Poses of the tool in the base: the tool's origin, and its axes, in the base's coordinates. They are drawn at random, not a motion.
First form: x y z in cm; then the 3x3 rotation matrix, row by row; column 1 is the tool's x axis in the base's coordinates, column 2 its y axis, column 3 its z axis. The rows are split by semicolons.
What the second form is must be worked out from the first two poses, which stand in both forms.
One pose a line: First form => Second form
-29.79 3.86 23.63; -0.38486 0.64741 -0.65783; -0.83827 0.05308 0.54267; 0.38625 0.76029 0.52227 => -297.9 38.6 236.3; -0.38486 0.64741 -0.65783; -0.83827 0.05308 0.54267; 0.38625 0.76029 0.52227
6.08 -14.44 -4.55; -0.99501 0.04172 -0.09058; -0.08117 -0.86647 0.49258; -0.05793 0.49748 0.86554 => 60.8 -144.4 -45.5; -0.99501 0.04172 -0.09058; -0.08117 -0.86647 0.49258; -0.05793 0.49748 0.86554
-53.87 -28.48 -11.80; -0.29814 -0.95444 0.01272; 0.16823 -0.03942 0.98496; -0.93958 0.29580 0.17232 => -538.7 -284.8 -118.0; -0.29814 -0.95444 0.01272; 0.16823 -0.03942 0.98496; -0.93958 0.29580 0.17232
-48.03 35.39 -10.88; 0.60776 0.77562 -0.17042; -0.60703 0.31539 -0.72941; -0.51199 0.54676 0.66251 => -480.3 353.9 -108.8; 0.60776 0.77562 -0.17042; -0.60703 0.31539 -0.72941; -0.51199 0.54676 0.66251
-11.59 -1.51 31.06; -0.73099 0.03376 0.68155; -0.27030 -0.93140 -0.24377; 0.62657 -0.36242 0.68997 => -115.9 -15.1 310.6; -0.73099 0.03376 0.68155; -0.27030 -0.93140 -0.24377; 0.62657 -0.36242 0.68997
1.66 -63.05 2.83; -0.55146 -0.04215 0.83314; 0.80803 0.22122 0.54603; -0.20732 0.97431 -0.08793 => 16.6 -630.5 28.3; -0.55146 -0.04215 0.83314; 0.80803 0.22122 0.54603; -0.20732 0.97431 -0.08793
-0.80 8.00 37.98; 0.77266 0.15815 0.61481; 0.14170 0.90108 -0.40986; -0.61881 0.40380 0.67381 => -8.0 80.0 379.8; 0.77266 0.15815 0.61481; 0.14170 0.90108 -0.40986; -0.61881 0.40380 0.67381
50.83 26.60 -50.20; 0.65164 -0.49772 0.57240; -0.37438 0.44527 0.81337; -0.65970 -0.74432 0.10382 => 508.3 266.0 -502.0; 0.65164 -0.49772 0.57240; -0.37438 0.44527 0.81337; -0.65970 -0.74432 0.10382
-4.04 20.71 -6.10; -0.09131 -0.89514 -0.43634; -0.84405 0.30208 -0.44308; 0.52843 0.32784 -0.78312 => -40.4 207.1 -61.0; -0.09131 -0.89514 -0.43634; -0.84405 0.30208 -0.44308; 0.52843 0.32784 -0.78312
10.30 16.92 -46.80; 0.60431 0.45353 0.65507; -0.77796 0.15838 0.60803; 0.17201 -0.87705 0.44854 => 103.0 169.2 -468.0; 0.60431 0.45353 0.65507; -0.77796 0.15838 0.60803; 0.17201 -0.87705 0.44854
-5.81 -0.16 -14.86; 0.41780 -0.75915 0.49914; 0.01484 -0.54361 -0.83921; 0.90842 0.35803 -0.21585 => -58.1 -1.6 -148.6; 0.41780 -0.75915 0.49914; 0.01484 -0.54361 -0.83921; 0.90842 0.35803 -0.21585
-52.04 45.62 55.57; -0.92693 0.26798 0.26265; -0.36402 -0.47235 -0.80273; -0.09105 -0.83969 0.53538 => -520.4 456.2 555.7; -0.92693 0.26798 0.26265; -0.36402 -0.47235 -0.80273; -0.09105 -0.83969 0.53538
